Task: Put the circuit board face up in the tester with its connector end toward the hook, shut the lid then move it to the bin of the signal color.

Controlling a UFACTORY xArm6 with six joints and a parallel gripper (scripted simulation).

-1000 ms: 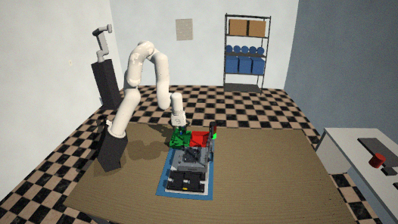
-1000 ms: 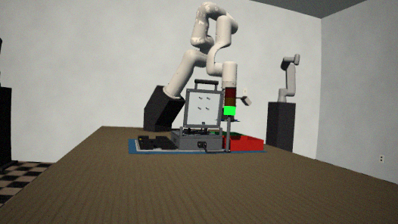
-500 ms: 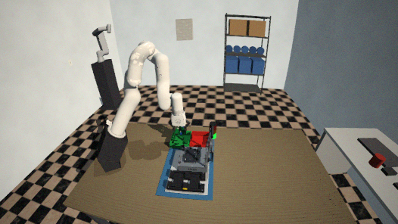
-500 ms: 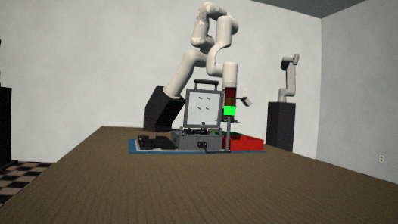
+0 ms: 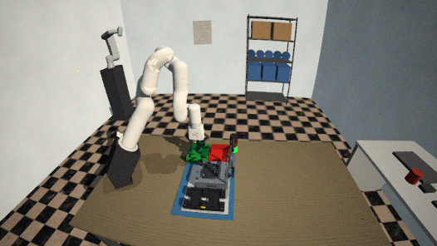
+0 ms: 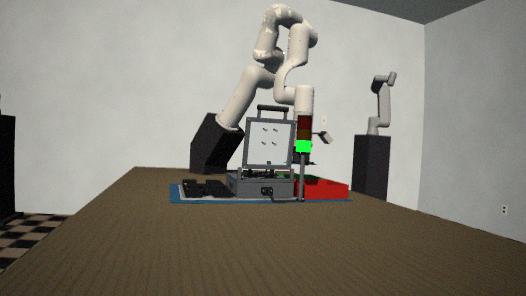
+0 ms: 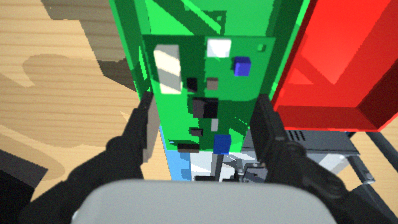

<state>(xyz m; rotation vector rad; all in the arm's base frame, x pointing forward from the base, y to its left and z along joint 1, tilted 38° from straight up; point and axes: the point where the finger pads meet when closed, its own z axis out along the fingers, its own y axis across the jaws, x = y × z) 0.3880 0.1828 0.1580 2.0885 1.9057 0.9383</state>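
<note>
My hand is 9 cm above the green bin. Round my hand: green circuit board 1 cm below; then black latch hook 14 cm to the right, 4 cm ahead, 2 cm below; then red bin 15 cm ahead, 9 cm below.
</note>
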